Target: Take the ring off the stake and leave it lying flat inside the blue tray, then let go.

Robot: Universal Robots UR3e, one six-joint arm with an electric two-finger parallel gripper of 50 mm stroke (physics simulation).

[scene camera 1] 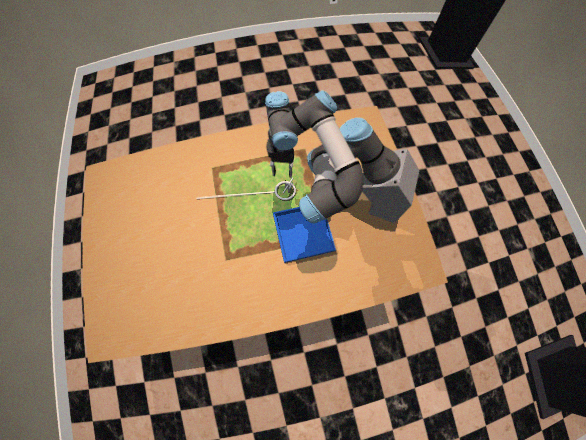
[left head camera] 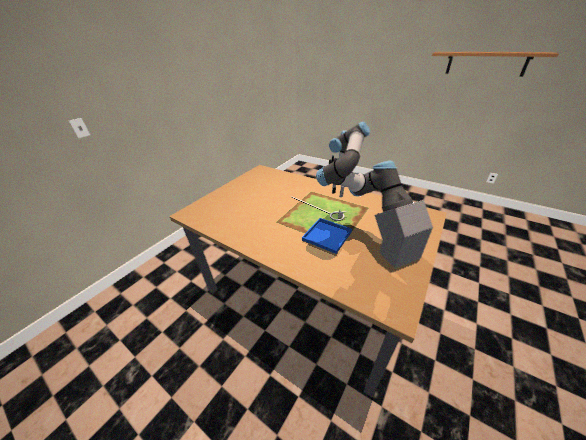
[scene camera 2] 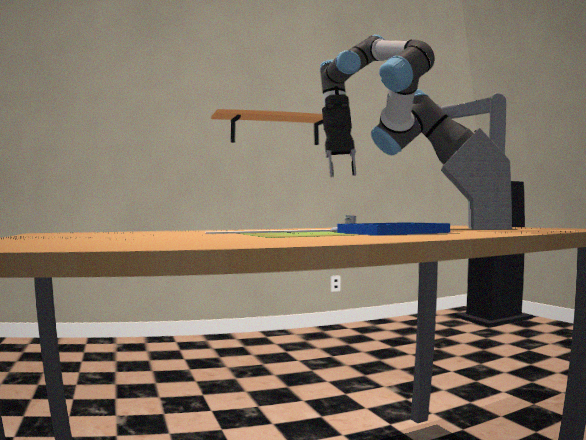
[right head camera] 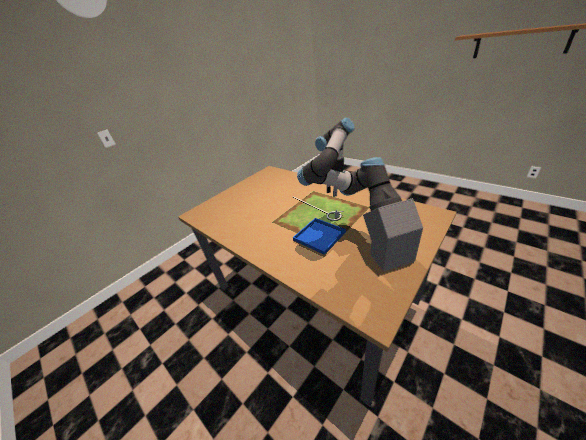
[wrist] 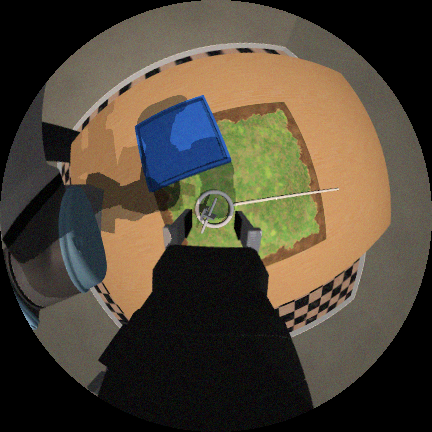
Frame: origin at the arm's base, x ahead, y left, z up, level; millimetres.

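Seen in the pictures: gripper, fingertip midpoint: (scene camera 1: 282,174) (left head camera: 337,195) (scene camera 2: 343,175) (right head camera: 331,194) (wrist: 212,218); arm's base, origin of the base link: (scene camera 1: 382,168) (left head camera: 397,207) (scene camera 2: 459,149) (right head camera: 386,206).
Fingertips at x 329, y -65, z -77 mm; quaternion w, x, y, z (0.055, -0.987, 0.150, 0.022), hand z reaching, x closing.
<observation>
Offsets run from my fingertips to a thing's top centre. "*": to the spot under its first point. Level surfaces: height alone.
A light grey ring {* 23 mm ahead, 21 mm left, 132 mm down} (left head camera: 330,215) (scene camera 1: 286,199) (wrist: 214,226) lies low around the small grey stake {18 mm back, 10 mm right, 100 mm down} (scene camera 1: 287,188) (scene camera 2: 350,219) (wrist: 209,214) near one edge of the green mat. The blue tray {50 mm back, 178 mm left, 120 mm down} (left head camera: 319,247) (scene camera 1: 310,257) (scene camera 2: 400,229) (wrist: 218,131) stands beside it, partly over the mat's corner, and no ring shows inside. My gripper (left head camera: 338,193) (scene camera 1: 282,174) (scene camera 2: 343,175) (wrist: 212,218) is open and empty, fingers pointing down, well above the table. In the wrist view the ring shows between and just beyond the fingertips. In scene camera 2 the tray hides most of the ring.
A long thin white rod {* 182 mm ahead, 10 mm right, 138 mm down} (left head camera: 310,205) (scene camera 1: 235,195) (wrist: 285,198) reaches from the ring across the green mat {141 mm down} (scene camera 1: 250,215) (wrist: 265,165). The arm's grey pedestal (left head camera: 402,237) (scene camera 1: 392,200) stands on the table. In scene camera 1 an arm joint (scene camera 1: 312,209) covers the tray's back corner.
</observation>
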